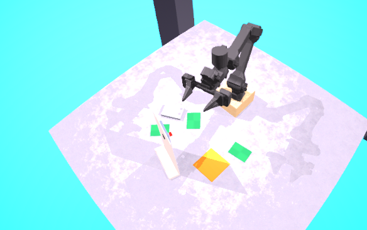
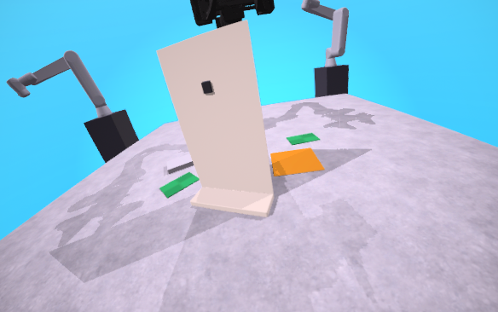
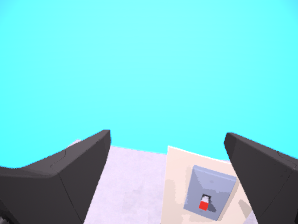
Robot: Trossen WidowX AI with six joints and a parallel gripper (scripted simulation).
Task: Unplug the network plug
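Now: the network plug 170 mm below my gripper tip, 80 mm to the right of it and 70 mm ahead of it. The rest, counted from my gripper tip: upright panel 250 mm below, 90 mm to the right, 90 mm ahead; then marked orange square 390 mm below, 80 mm to the left; then flat grey block 380 mm below, 240 mm to the right, 140 mm behind.
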